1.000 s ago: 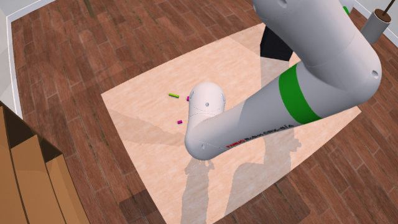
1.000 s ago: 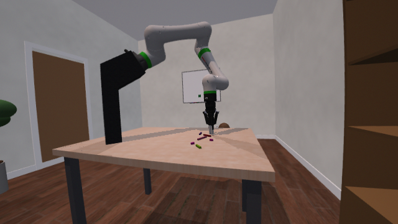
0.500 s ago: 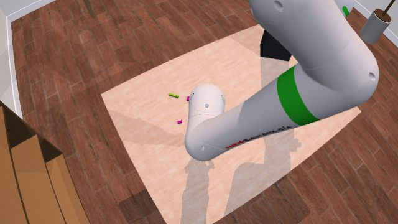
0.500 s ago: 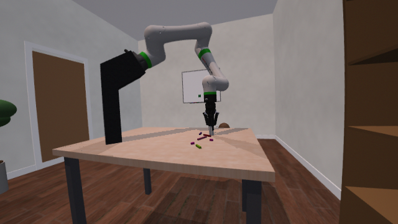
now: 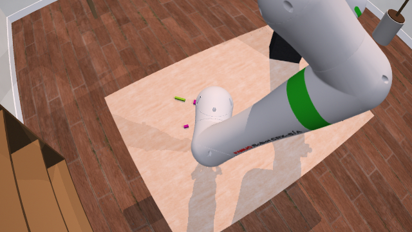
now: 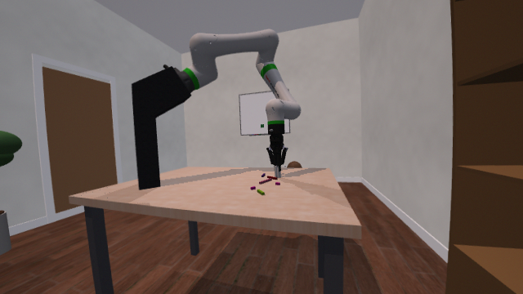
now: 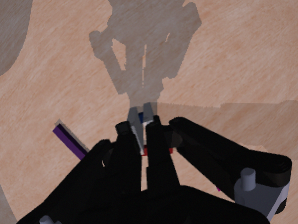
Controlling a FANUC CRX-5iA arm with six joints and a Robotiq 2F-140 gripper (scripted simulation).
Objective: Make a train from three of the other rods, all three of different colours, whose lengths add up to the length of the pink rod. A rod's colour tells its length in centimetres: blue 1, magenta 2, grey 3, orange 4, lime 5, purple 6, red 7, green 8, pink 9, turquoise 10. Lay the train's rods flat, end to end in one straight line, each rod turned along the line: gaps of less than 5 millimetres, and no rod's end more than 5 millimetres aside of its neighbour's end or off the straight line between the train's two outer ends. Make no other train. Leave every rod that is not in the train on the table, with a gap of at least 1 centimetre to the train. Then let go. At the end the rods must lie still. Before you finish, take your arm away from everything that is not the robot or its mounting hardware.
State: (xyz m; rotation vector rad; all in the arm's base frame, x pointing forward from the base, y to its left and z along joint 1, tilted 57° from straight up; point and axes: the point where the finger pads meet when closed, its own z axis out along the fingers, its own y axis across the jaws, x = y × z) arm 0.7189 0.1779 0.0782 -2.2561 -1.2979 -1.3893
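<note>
Now: the blue rod 3 cm below my hand. From my hand the other things lie so: red rod (2 cm behind, 4 cm to the right, 3 cm below); purple rod (9 cm behind, 1 cm to the left, 3 cm below); pink rod (3 cm behind, 11 cm to the right, 3 cm below).
</note>
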